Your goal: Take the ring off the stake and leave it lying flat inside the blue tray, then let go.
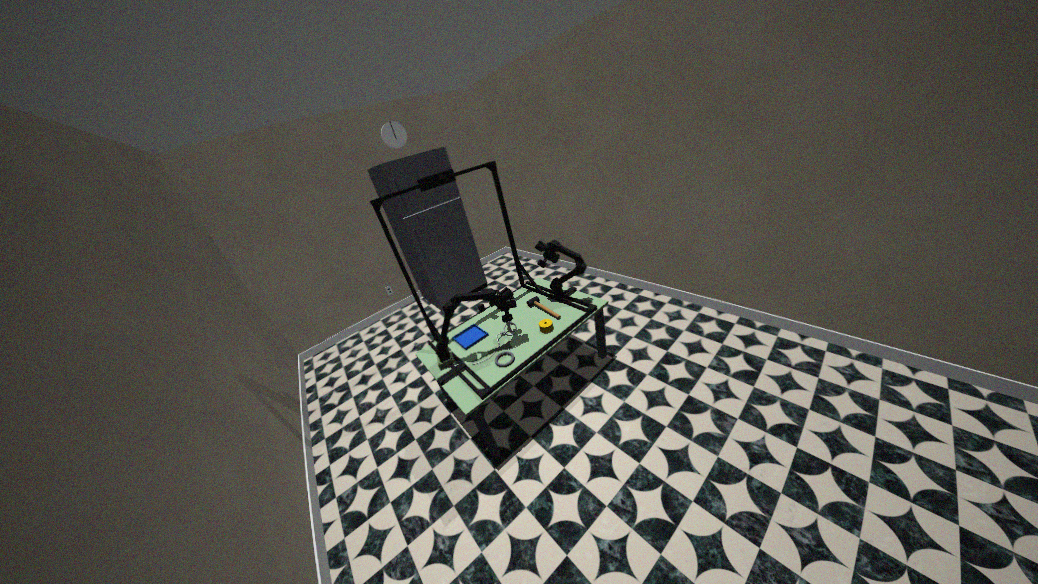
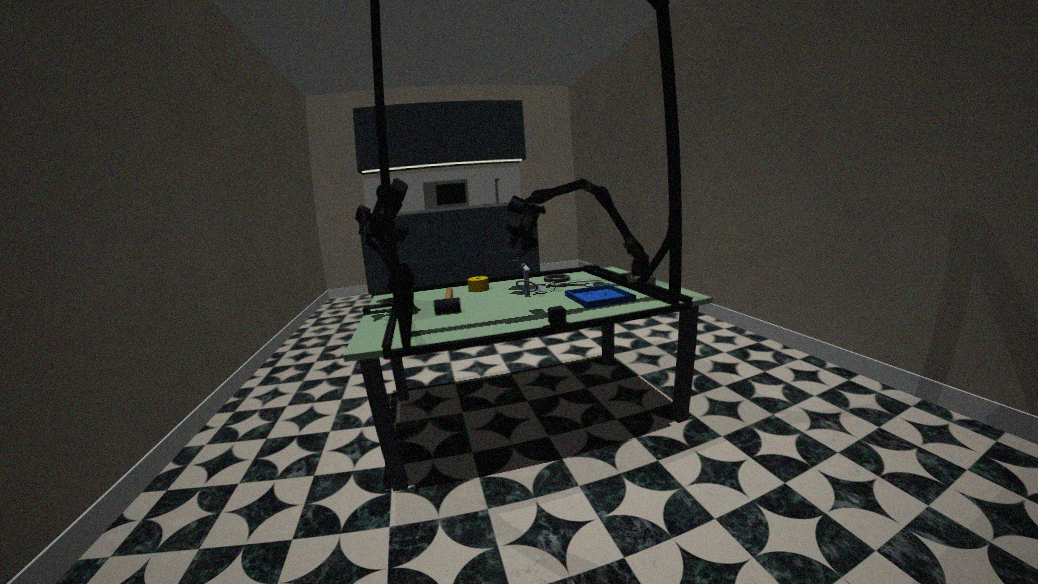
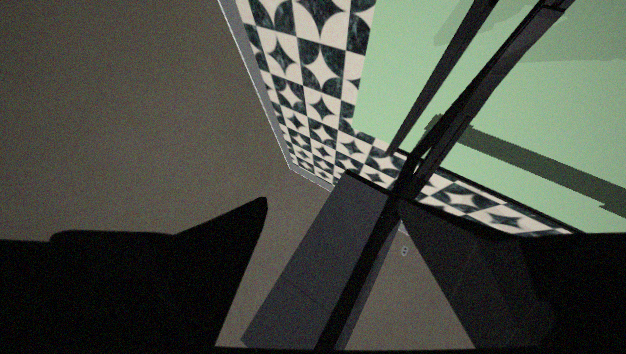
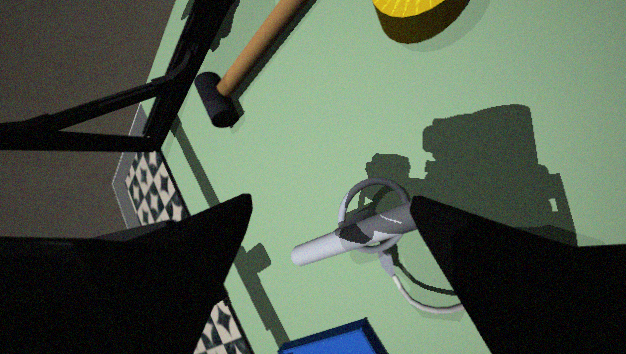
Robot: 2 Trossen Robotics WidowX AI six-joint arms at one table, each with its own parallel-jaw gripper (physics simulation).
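A grey ring lies round the foot of a pale stake that stands on the green table. The blue tray is empty and lies beside the stake. My right gripper is open and empty and hangs just above the stake, with the stake's top between its fingers' lines. My left gripper is open and empty.
A wooden-handled hammer and a yellow round block lie beyond the stake. A second grey loop and a thin cable lie near the stake. Black frame posts stand at the table's corners.
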